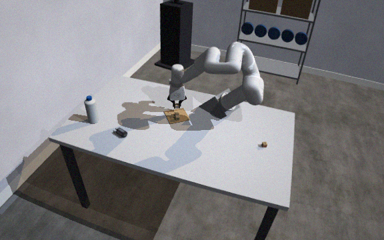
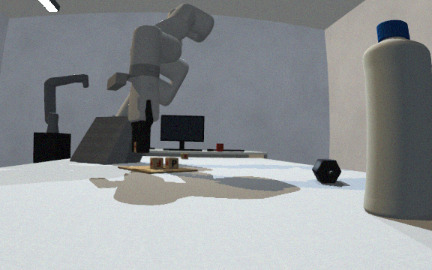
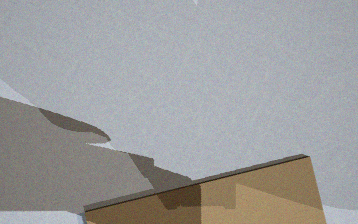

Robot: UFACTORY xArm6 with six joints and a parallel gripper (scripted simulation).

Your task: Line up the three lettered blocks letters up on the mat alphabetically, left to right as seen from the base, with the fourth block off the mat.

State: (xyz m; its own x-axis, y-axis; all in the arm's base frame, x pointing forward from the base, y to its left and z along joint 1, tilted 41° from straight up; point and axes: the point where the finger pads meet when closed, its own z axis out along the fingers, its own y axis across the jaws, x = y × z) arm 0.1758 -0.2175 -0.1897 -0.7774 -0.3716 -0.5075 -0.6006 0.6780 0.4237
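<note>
My hand is 3 cm short of the tan mat, 2 cm to the right of it and 6 cm above it. The rest, counted from my hand: white bottle: 38 cm ahead, 40 cm to the right, 3 cm above; black hexagonal object: 38 cm ahead, 16 cm to the right, 4 cm below.
</note>
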